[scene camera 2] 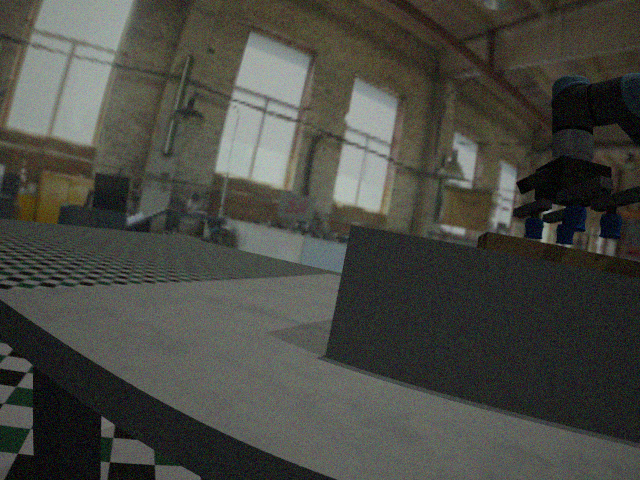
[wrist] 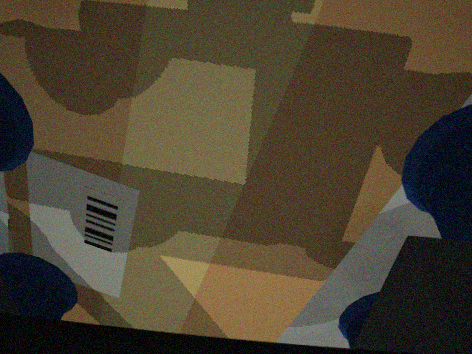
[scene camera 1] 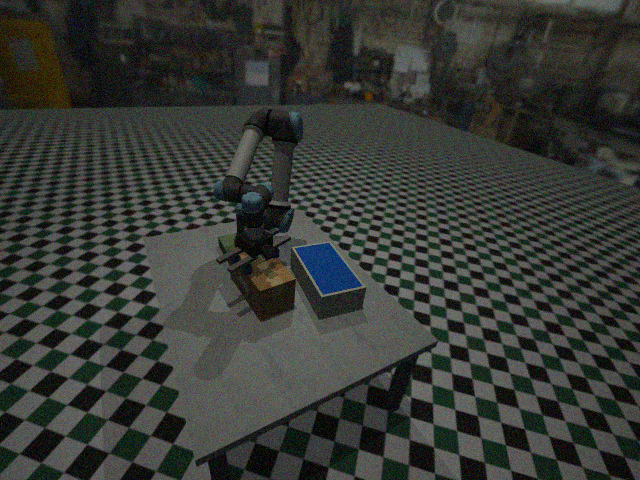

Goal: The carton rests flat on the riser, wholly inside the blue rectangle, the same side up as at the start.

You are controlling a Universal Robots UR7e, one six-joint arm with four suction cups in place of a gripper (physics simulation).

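Places are measured from the arm's base along level axes (x back, y left, z down), in millimetres.
Where they show: hand, tool point: (scene camera 2: pixel 568 237) (wrist: pixel 212 237).
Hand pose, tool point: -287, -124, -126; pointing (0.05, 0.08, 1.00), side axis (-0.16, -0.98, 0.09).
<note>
After its pixels a point has its place, as x, y, z.
The brown carton (scene camera 1: pixel 272 294) {-442, -143, -63} (scene camera 2: pixel 563 256) {-328, -32, -86} (wrist: pixel 190 121) {-313, -105, -100} lies on the table, left of the grey riser (scene camera 1: pixel 335 306) {-576, 70, 3} (scene camera 2: pixel 465 320) {-503, 228, -7}, and has a white barcode label (wrist: pixel 100 223) {-252, -73, -101} on top. The blue rectangle (scene camera 1: pixel 325 268) {-424, 134, -64} on the riser's top is bare. My suction gripper (scene camera 1: pixel 251 256) {-287, -124, -125} (scene camera 2: pixel 569 230) hangs close over the back part of the carton's top. In the wrist view the blue cups (wrist: pixel 444 171) frame the carton, and their shadows fall offset on its top. The carton rests on the table.
A flat green block (scene camera 1: pixel 226 240) {86, -85, 1} lies behind the carton near the arm's base. The grey table (scene camera 1: pixel 289 371) {-688, -227, 56} (scene camera 2: pixel 207 330) {-722, 214, 56} stands on a checkered floor. The riser stands right beside the carton with a narrow gap between them.
</note>
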